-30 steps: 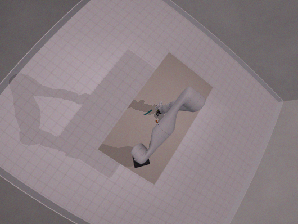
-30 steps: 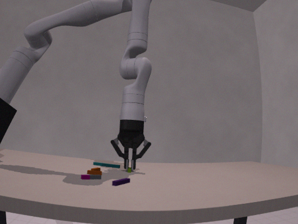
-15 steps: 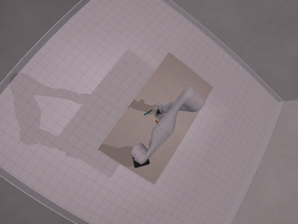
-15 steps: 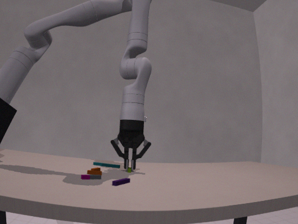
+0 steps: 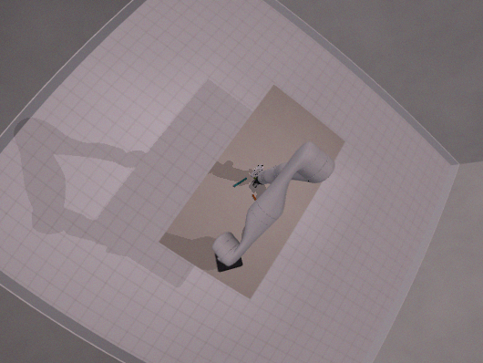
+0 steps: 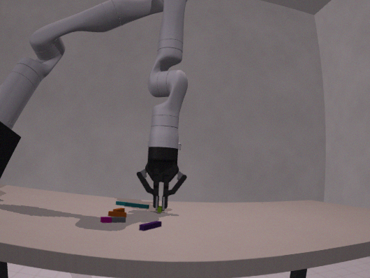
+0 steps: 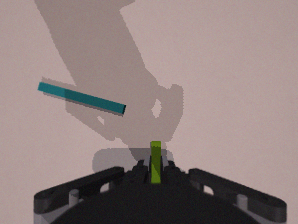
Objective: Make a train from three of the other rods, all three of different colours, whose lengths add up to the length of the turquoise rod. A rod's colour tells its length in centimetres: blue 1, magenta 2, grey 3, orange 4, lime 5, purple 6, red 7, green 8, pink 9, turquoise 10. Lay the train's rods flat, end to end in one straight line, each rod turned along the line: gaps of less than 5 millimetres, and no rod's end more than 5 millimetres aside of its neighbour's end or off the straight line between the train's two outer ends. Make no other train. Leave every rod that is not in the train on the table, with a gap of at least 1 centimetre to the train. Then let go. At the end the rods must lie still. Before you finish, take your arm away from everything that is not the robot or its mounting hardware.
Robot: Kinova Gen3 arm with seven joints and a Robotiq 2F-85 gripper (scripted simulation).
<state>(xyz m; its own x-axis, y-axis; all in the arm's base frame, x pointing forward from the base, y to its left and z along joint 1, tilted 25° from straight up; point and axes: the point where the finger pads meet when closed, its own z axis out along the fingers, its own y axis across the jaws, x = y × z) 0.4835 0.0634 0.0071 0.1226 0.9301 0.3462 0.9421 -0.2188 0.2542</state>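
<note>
Now: the grey rod 100 mm behind my hand, 170 mm to the right of it and 20 mm below it. From my hand the other things lie so: lime rod (20 mm below); then purple rod (30 mm behind, 210 mm to the right, 20 mm below); then turquoise rod (70 mm behind, 80 mm to the left, 20 mm below).
</note>
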